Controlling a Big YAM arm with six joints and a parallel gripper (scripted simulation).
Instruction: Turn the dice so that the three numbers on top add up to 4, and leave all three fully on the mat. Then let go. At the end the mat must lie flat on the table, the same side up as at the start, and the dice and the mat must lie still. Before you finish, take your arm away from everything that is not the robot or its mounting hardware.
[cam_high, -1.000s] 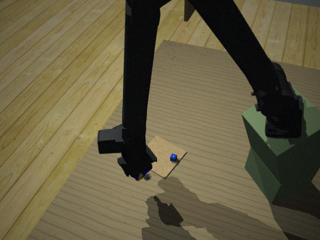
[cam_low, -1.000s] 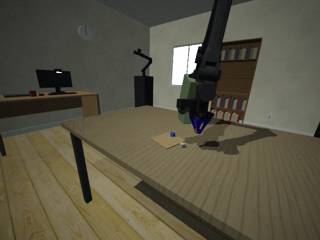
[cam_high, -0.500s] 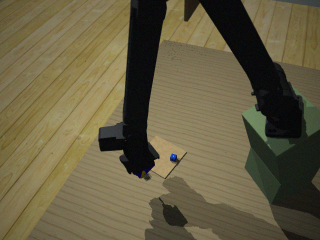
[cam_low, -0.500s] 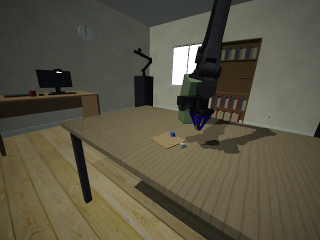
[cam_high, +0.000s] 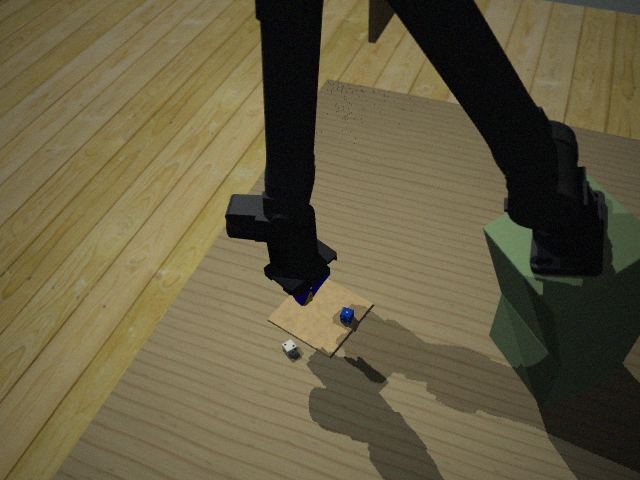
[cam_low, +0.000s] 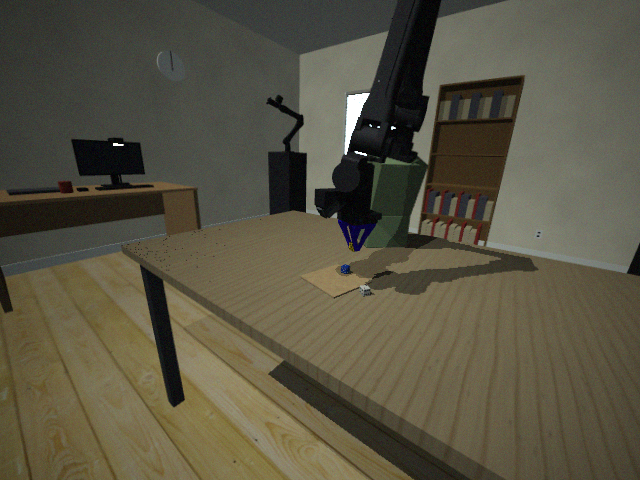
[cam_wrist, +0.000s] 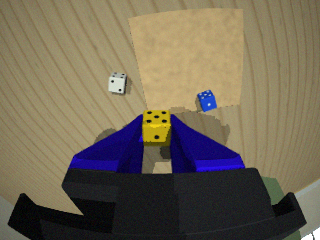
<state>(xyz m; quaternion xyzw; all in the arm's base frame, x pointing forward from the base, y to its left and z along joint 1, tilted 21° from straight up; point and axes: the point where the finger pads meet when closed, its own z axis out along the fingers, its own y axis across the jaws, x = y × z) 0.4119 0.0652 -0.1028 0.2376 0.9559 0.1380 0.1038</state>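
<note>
Now: the tan mat 110 mm below my hand, 50 mm to the right of it and 10 mm behind it. Also, from my hand: blue die: 100 mm below, 60 mm behind, 50 mm to the right; then yellow die: right at my hand; then white die: 100 mm below, 40 mm to the left, 20 mm ahead.
</note>
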